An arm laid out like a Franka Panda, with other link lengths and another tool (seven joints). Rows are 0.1 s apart.
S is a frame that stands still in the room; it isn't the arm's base.
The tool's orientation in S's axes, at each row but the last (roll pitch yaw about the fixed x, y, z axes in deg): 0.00 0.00 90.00; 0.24 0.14 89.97; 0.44 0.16 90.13; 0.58 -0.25 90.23; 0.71 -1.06 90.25; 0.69 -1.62 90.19; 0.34 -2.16 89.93; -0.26 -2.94 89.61
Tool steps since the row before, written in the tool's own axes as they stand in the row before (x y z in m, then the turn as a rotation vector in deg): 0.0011 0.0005 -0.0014 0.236 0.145 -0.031; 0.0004 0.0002 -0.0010 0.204 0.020 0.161; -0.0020 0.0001 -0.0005 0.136 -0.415 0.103; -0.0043 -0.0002 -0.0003 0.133 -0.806 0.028; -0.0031 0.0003 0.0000 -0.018 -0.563 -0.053; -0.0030 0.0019 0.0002 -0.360 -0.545 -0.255; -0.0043 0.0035 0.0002 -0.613 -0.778 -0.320; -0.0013 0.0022 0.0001 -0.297 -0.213 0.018
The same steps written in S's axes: -0.0005 0.0011 -0.0014 -0.145 0.236 -0.031; -0.0002 0.0004 -0.0010 -0.019 0.204 0.161; -0.0001 -0.0020 -0.0005 0.415 0.137 0.099; 0.0002 -0.0043 -0.0003 0.806 0.136 0.020; -0.0003 -0.0031 -0.0001 0.562 -0.014 -0.060; -0.0019 -0.0030 0.0001 0.543 -0.351 -0.272; -0.0035 -0.0043 0.0001 0.775 -0.601 -0.347; -0.0022 -0.0013 0.0000 0.211 -0.299 0.004
